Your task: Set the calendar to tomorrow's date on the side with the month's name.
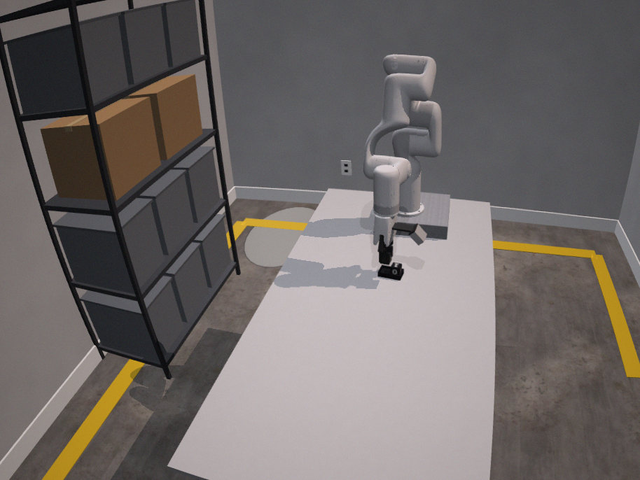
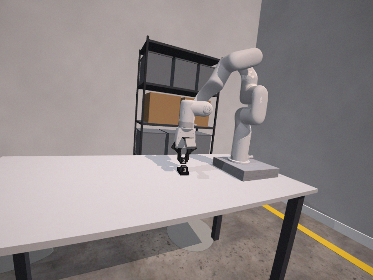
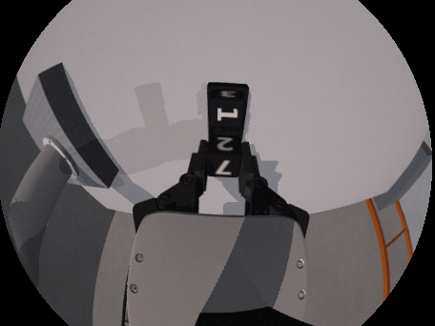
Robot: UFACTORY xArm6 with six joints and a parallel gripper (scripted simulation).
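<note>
Right now my hand is 10 mm above the black cube.
</note>
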